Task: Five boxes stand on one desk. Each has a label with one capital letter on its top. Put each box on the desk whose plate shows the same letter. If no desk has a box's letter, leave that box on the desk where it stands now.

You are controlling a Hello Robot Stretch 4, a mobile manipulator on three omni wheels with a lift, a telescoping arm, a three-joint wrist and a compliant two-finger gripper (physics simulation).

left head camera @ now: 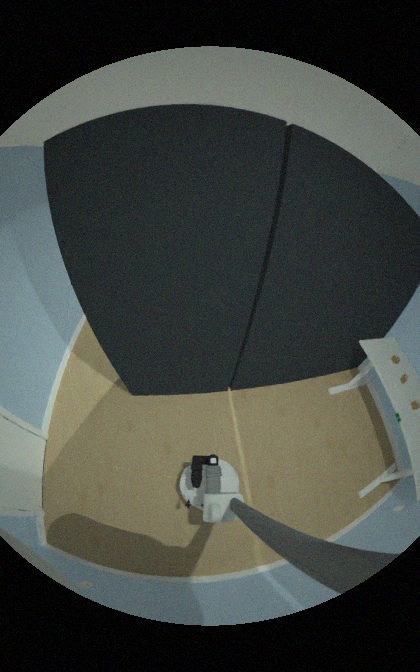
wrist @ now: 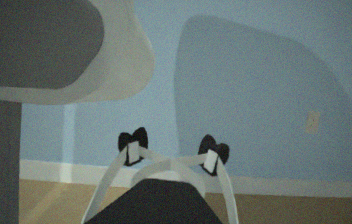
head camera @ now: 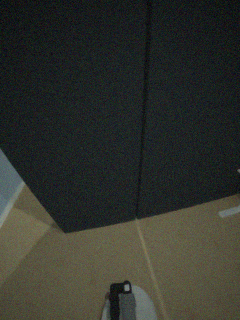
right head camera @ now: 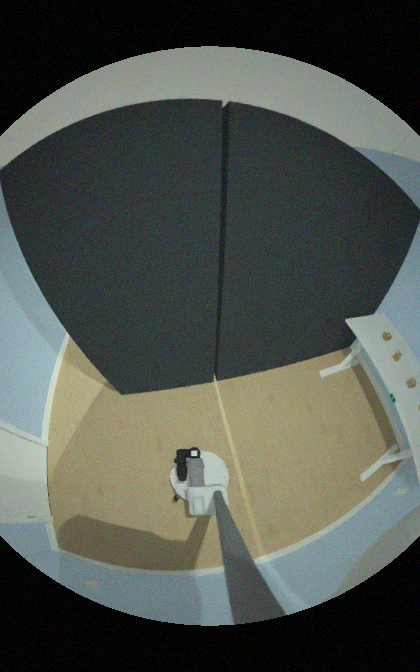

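Observation:
A white desk (left head camera: 385,350) (right head camera: 370,325) stands at the right edge of both side head views, cut off by the edge. Small brown boxes stand on it in a row, among them one box (left head camera: 395,359) (right head camera: 386,336), another box (left head camera: 404,379) (right head camera: 397,356) and a third box (left head camera: 415,405) (right head camera: 411,383). Their letters are too small to read. A green plate (left head camera: 398,417) (right head camera: 392,398) is on the desk's near edge; its letter cannot be read. My gripper (wrist: 173,143) is open and empty in the wrist view, its fingertips apart in front of a blue wall, away from the desk.
A tall dark partition (head camera: 75,100) (left head camera: 165,240) (right head camera: 120,240) with a vertical seam stands ahead. Its lower left corner ends above the tan floor (head camera: 190,260), with a gap towards the blue wall (left head camera: 30,280) (right head camera: 25,310). A white door (left head camera: 20,465) (right head camera: 22,475) shows at the left.

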